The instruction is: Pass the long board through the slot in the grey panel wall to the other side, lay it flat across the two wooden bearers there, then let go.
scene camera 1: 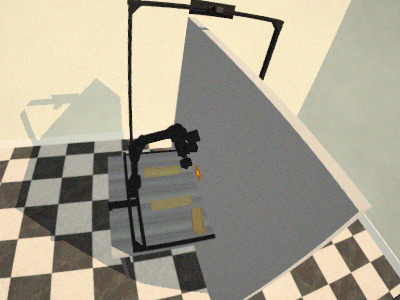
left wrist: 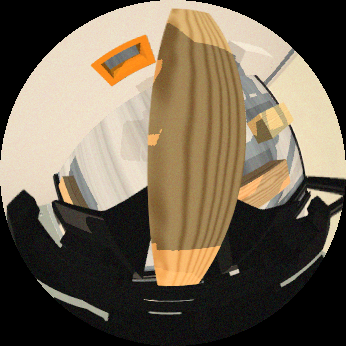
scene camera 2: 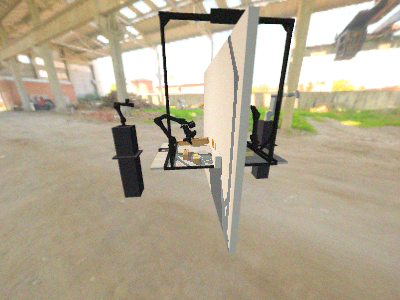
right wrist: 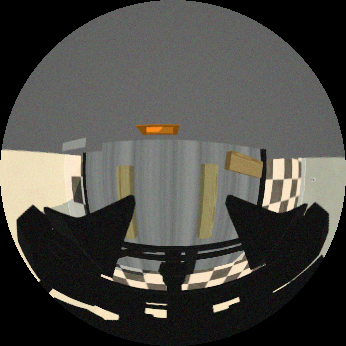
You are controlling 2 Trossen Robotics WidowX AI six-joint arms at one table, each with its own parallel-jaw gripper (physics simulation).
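Where they show: left gripper, fingertip midpoint: (left wrist: 179, 186) (scene camera 2: 192, 144); right gripper, fingertip midpoint: (right wrist: 181, 200); left arm's base, origin of the base link: (left wrist: 214, 268); right arm's base, origin of the base link: (scene camera 1: 132, 193) (scene camera 2: 254, 148) (right wrist: 172, 254).
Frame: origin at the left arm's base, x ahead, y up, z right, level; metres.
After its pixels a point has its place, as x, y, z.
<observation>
The long board (scene camera 2: 201, 141) @(0.304, 0.123, 0.104) (left wrist: 195, 125) is raised above the table on the left arm's side of the panel wall (scene camera 1: 260, 165) @(0.483, 0.668, -0.426) (scene camera 2: 220, 95) @(0.432, 0.544, 0.304) (left wrist: 55, 105) @(0.433, 0.115, -0.095) (right wrist: 170, 65) @(0.482, 0.271, 0.015). My left gripper (scene camera 2: 189, 140) @(0.222, 0.077, 0.027) (left wrist: 179, 186) @(0.222, 0.077, 0.027) is shut on it. The board's far end is outside the orange-framed slot (scene camera 1: 198, 173) @(0.471, 0.060, 0.056) (scene camera 2: 213, 143) @(0.431, 0.091, 0.078) (left wrist: 131, 67) @(0.432, 0.059, 0.047) (right wrist: 160, 130) @(0.478, 0.059, 0.040); in the left wrist view the slot lies left of that end. Beyond the wall, two pale bearers (scene camera 1: 162, 171) @(0.698, 0.021, 0.139) (scene camera 1: 171, 202) @(0.689, 0.025, -0.117) (right wrist: 126, 177) @(0.605, 0.025, 0.142) (right wrist: 208, 200) @(0.670, 0.025, -0.103) lie roughly parallel. My right gripper (scene camera 1: 186, 163) @(0.601, 0.240, 0.002) (right wrist: 181, 200) @(0.601, 0.240, 0.002) is open and empty above the table, facing the wall.
A wooden block (scene camera 1: 198, 220) @(0.557, 0.019, -0.265) (right wrist: 244, 164) @(0.556, 0.019, -0.236) lies near the wall beside the bearers. On the left arm's side, several loose blocks (scene camera 2: 186, 154) @(0.152, 0.031, 0.209) (scene camera 2: 196, 158) @(0.238, 0.030, 0.316) (left wrist: 272, 122) @(0.232, 0.031, 0.220) (left wrist: 265, 184) @(0.153, 0.031, 0.141) lie on the table. A black frame (scene camera 1: 130, 75) @(0.884, 0.626, 0.342) (scene camera 2: 164, 60) @(0.030, 0.760, 0.379) stands around the tables.
</observation>
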